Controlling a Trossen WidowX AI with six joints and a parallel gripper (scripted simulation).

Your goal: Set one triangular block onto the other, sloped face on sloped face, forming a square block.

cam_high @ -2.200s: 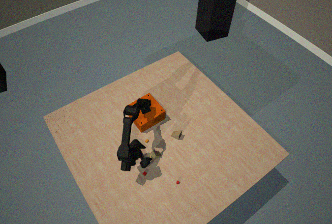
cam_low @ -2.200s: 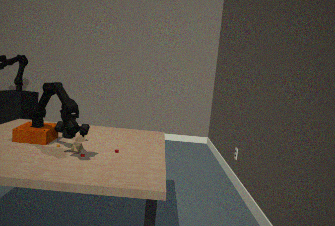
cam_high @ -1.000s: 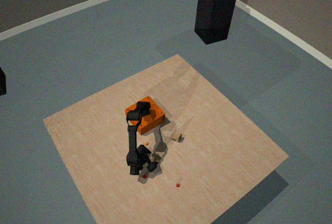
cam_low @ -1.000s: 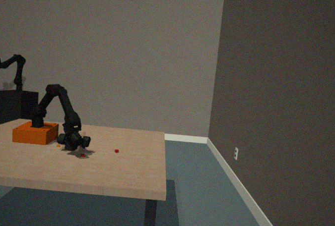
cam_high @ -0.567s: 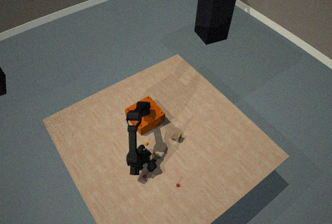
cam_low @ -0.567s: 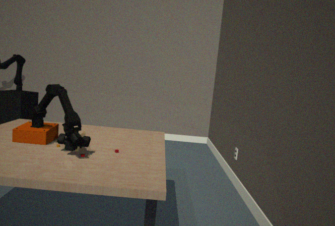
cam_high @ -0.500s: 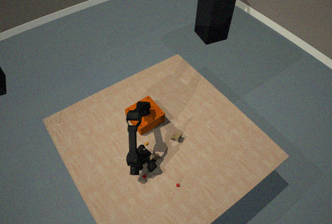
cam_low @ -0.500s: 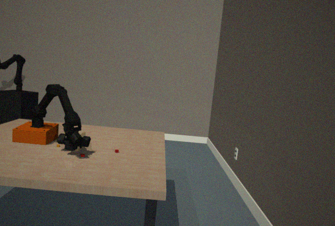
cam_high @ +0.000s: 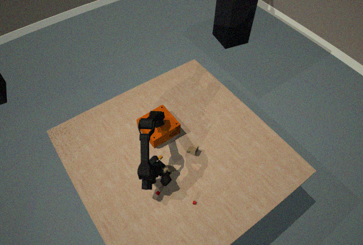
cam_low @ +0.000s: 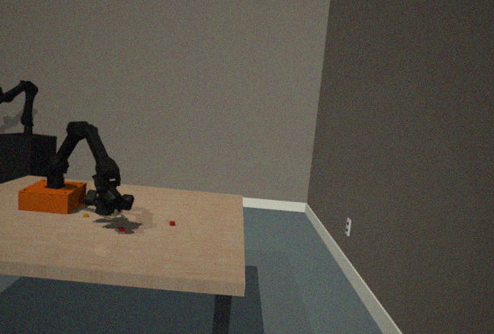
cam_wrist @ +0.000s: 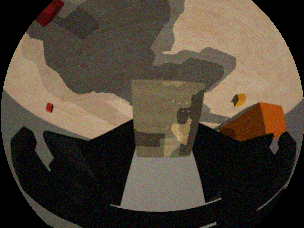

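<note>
The orange cube is 120 mm behind my gripper tip, 10 mm to the right of it and 40 mm below it. From my gripper tip the other things lie so: triangular block: 10 mm above.
</note>
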